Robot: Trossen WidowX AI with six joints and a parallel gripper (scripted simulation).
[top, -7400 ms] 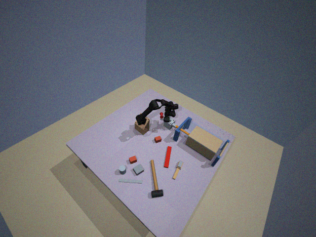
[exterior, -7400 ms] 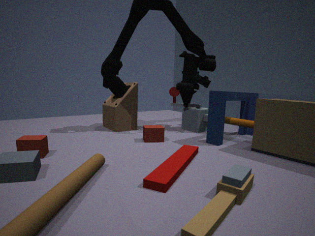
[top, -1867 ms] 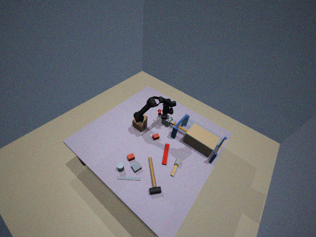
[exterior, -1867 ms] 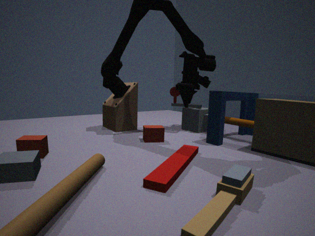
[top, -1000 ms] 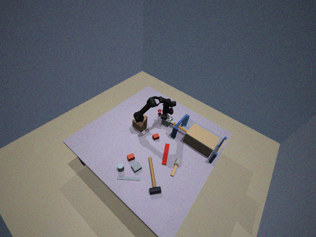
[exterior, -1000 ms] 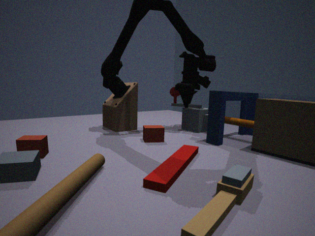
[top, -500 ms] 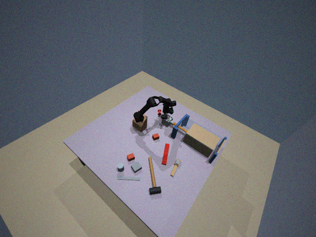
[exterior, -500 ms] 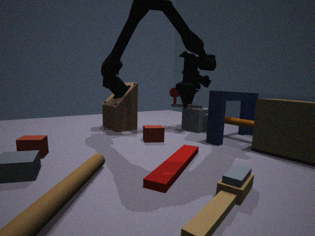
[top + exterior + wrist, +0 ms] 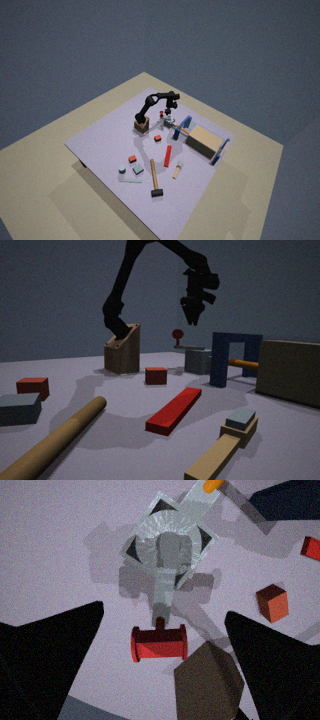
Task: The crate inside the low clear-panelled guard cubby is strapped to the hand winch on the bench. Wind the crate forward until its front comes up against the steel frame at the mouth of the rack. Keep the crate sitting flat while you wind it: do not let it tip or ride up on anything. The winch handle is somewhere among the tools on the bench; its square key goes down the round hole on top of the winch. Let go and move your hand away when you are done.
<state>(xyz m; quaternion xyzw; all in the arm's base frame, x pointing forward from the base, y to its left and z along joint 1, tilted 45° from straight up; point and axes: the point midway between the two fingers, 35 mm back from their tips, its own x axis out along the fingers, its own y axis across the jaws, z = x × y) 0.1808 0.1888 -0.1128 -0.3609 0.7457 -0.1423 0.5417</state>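
My gripper tip is 60 mm past the red knob, 50 mm above it and 20 mm to the left of it. Also, from my gripper tip: blue front frame (200 mm ahead, 80 mm below, 10 mm to the right); then grey winch (150 mm below, 20 mm ahead, 10 mm to the left); then winch handle (80 mm below, 20 mm behind, 10 mm to the right).
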